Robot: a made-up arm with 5 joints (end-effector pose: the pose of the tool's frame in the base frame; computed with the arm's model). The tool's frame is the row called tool.
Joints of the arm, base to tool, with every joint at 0 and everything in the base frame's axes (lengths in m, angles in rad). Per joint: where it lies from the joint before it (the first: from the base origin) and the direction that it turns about. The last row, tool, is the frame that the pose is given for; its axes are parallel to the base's.
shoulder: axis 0 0 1 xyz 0 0 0.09
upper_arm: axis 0 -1 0 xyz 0.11 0.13 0.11
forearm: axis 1 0 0 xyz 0 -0.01 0.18
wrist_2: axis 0 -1 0 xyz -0.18 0.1 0.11
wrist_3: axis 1 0 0 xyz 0.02 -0.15 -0.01
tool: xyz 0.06 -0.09 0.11
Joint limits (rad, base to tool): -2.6..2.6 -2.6..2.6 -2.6..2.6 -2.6..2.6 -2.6..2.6
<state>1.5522 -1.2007 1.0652 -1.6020 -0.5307</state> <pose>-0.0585 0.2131 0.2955 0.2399 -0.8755 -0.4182 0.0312</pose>
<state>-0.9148 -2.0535 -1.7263 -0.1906 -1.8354</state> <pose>0.3326 -0.0255 0.2450 -0.5049 0.1054 0.8331 0.1997</pose>
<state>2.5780 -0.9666 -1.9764 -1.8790 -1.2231</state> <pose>-0.2161 0.0055 0.3706 0.8145 0.4517 0.3465 0.1120</pose>
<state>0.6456 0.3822 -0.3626 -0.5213 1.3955</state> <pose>-0.0704 -0.1059 0.3694 0.4794 0.1623 0.1727 0.8450</pose>
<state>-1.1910 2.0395 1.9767 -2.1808 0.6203</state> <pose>0.2314 -0.1283 0.0199 -0.0561 0.3468 0.1886 0.9171</pose>
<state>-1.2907 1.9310 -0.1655 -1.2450 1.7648</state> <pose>-0.0136 -0.0226 -0.1207 0.4133 -0.6576 -0.1931 0.5996</pose>
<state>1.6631 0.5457 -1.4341 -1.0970 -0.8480</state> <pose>-0.2102 -0.0474 0.3739 -0.7604 -0.2627 0.1138 0.5830</pose>
